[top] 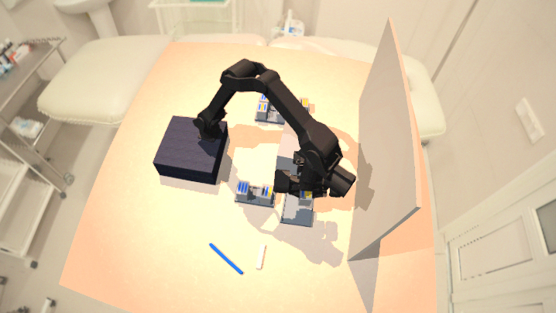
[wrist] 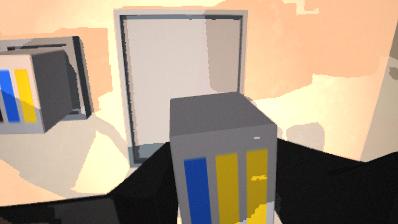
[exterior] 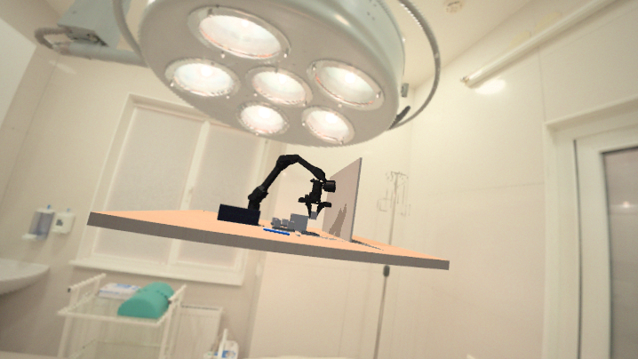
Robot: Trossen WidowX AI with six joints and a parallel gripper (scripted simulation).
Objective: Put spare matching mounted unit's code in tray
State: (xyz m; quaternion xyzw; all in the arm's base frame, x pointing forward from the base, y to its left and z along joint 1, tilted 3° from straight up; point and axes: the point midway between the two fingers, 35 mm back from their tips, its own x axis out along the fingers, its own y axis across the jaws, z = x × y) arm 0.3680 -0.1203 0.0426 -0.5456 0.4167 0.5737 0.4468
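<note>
My gripper tip is now 1 cm past the grey tray and 9 cm above it. Round my gripper tip: tall grey panel 16 cm ahead, 22 cm to the left, 13 cm above; mounted unit 8 cm behind, 20 cm to the left, 4 cm below; rack 15 cm behind, 1 cm to the right, 9 cm below.
</note>
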